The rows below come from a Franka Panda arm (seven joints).
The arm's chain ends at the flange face. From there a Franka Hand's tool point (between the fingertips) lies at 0.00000 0.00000 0.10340 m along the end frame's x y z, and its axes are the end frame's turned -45 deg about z.
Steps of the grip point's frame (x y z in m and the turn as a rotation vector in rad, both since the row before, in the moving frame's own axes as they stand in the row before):
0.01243 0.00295 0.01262 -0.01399 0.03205 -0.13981
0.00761 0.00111 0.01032 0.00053 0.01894 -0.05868
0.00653 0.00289 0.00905 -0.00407 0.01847 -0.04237
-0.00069 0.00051 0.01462 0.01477 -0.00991 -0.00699
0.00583 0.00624 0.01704 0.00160 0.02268 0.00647
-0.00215 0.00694 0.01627 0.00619 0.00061 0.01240
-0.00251 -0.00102 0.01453 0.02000 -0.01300 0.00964
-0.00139 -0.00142 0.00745 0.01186 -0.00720 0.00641
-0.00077 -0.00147 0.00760 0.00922 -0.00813 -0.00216
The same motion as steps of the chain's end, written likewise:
0.00761 -0.00515 0.01268 0.01277 0.03256 -0.13981
0.00486 -0.00313 0.01034 0.01377 0.01302 -0.05868
0.00504 -0.00149 0.00907 0.01018 0.01594 -0.04237
0.00168 0.00120 0.01464 0.00344 -0.01745 -0.00699
0.00699 0.00206 0.01707 0.01717 0.01491 0.00647
0.00379 0.00693 0.01627 0.00481 -0.00395 0.01240
-0.00009 0.00158 0.01456 0.00495 -0.02333 0.00964
-0.00059 0.00032 0.00746 0.00330 -0.01348 0.00641
-0.00032 -0.00042 0.00761 0.00077 -0.01227 -0.00216

